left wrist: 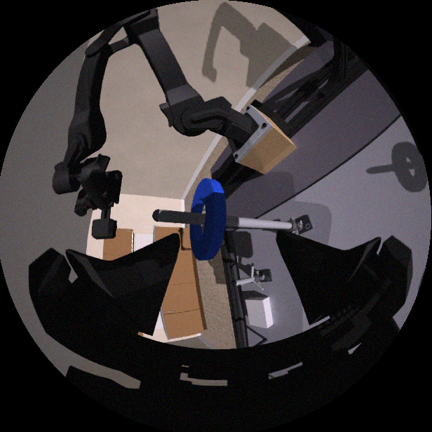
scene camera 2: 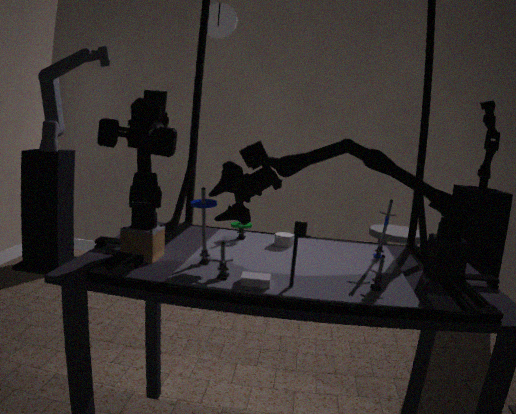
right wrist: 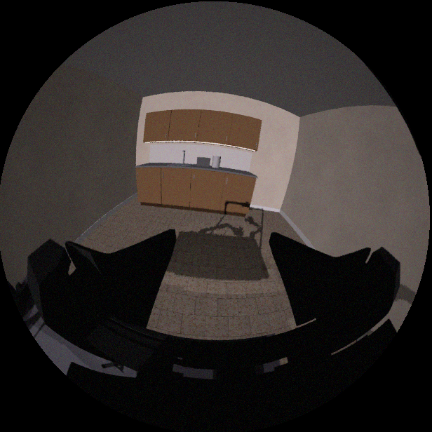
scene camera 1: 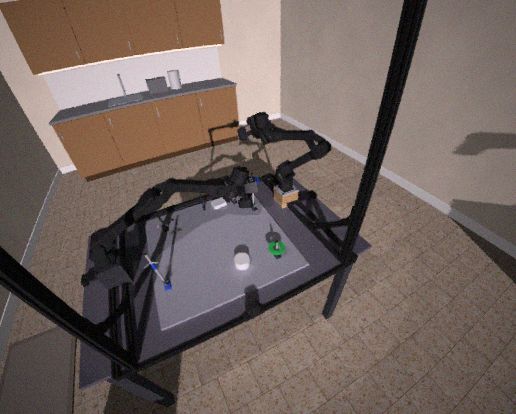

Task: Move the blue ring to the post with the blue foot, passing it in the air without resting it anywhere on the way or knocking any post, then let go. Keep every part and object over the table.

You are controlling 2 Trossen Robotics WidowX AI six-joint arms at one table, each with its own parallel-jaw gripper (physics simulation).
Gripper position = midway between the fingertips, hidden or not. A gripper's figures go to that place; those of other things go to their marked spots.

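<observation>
There's a blue ring [left wrist: 205, 246] sitting 0.09 m from the lens, and the left gripper [left wrist: 229, 237] is 0.10 m from the lens. The right gripper [left wrist: 115, 214], that one's 0.42 m from the lens.
</observation>
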